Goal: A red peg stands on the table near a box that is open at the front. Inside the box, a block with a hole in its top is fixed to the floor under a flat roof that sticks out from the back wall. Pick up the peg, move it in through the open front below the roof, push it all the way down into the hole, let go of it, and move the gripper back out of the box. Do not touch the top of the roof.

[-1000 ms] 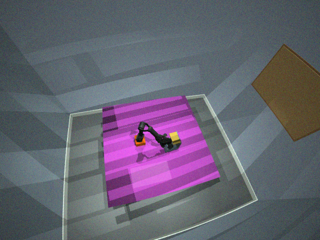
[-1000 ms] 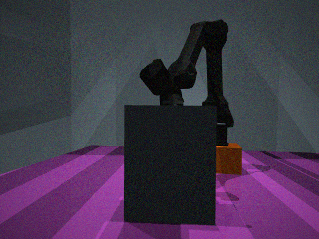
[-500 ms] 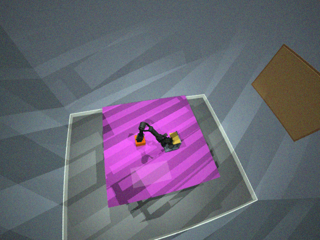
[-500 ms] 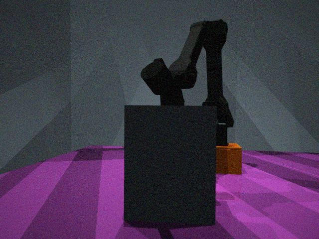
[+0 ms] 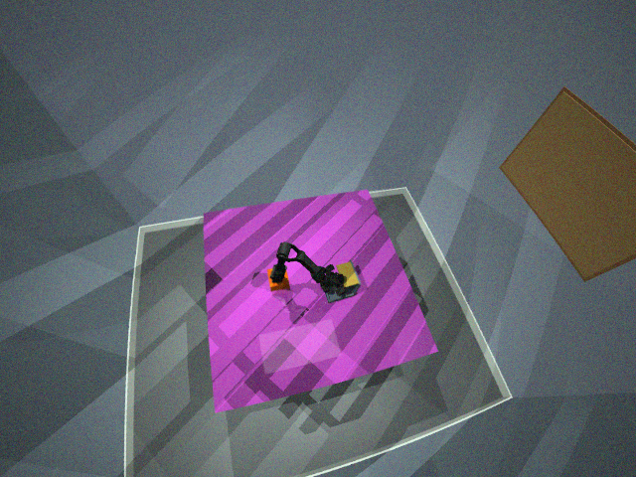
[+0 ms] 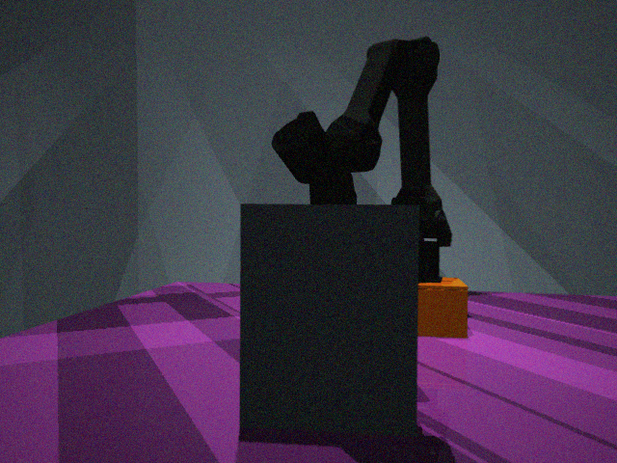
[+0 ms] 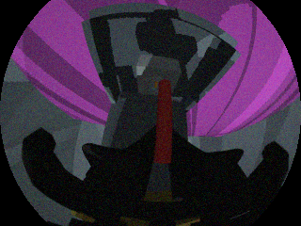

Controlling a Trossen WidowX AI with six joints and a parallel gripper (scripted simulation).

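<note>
The dark back wall is 60 mm ahead of my gripper tip and 10 mm above it. The rest, counted from my gripper tip: yellow roof: 110 mm above, 10 mm to the right, 10 mm ahead; red peg: 30 mm behind, 10 mm to the right, 10 mm below.
</note>
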